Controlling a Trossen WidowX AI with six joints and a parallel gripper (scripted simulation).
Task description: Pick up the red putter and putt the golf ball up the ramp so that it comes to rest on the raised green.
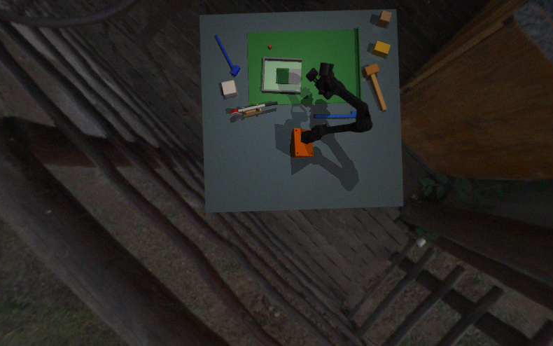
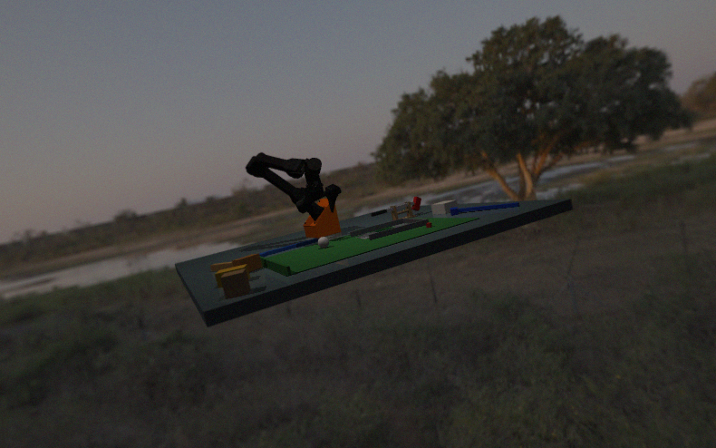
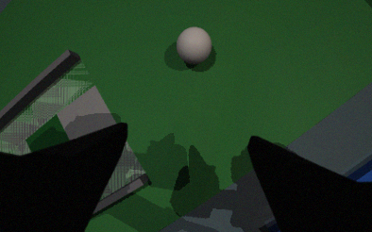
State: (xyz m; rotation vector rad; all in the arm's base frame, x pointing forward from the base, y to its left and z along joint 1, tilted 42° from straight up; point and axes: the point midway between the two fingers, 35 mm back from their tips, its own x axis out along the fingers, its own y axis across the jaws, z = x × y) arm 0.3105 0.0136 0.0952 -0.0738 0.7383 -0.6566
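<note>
The putter lies 17 cm behind my gripper tip, 38 cm to the left of it and 6 cm below it. Round my gripper tip: green mat 15 cm ahead, 9 cm to the left, 11 cm below; yellow cube 30 cm ahead, 39 cm to the right, 9 cm below; white golf ball 9 cm ahead, 4 cm to the right, 9 cm below.
</note>
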